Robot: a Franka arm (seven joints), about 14 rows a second.
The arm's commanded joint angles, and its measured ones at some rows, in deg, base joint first. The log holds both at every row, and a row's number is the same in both.
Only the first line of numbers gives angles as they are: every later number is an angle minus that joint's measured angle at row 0.
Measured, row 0:
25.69 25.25 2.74 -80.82 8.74 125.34 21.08
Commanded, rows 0 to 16:
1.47 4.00 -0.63 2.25 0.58 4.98 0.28
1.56 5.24 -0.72 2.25 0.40 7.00 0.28
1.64 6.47 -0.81 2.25 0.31 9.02 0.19
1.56 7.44 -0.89 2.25 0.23 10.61 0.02
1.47 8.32 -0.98 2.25 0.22 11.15 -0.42
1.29 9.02 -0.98 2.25 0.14 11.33 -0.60
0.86 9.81 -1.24 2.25 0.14 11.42 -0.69
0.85 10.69 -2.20 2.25 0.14 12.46 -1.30
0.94 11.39 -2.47 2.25 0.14 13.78 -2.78
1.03 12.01 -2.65 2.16 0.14 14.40 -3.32
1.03 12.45 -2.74 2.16 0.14 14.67 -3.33
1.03 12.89 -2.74 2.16 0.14 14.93 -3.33
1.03 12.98 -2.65 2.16 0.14 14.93 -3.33
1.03 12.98 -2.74 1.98 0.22 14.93 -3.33
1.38 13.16 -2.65 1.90 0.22 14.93 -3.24
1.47 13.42 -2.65 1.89 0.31 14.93 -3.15
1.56 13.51 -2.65 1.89 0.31 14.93 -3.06
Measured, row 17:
1.20 12.39 -2.64 0.43 -0.02 14.80 -2.49
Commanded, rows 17 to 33:
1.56 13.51 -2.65 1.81 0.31 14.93 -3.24
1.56 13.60 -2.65 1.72 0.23 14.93 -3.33
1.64 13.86 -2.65 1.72 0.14 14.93 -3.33
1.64 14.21 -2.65 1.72 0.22 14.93 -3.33
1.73 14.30 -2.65 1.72 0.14 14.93 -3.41
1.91 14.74 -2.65 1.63 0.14 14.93 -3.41
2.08 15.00 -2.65 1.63 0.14 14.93 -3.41
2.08 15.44 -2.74 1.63 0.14 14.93 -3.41
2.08 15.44 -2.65 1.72 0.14 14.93 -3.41
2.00 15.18 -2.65 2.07 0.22 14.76 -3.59
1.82 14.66 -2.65 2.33 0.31 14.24 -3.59
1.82 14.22 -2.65 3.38 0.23 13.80 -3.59
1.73 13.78 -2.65 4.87 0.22 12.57 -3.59
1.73 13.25 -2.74 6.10 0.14 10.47 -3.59
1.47 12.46 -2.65 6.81 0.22 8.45 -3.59
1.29 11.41 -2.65 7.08 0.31 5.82 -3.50
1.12 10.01 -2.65 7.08 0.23 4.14 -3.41
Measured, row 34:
1.41 12.25 -2.63 6.35 -0.06 7.82 -2.84
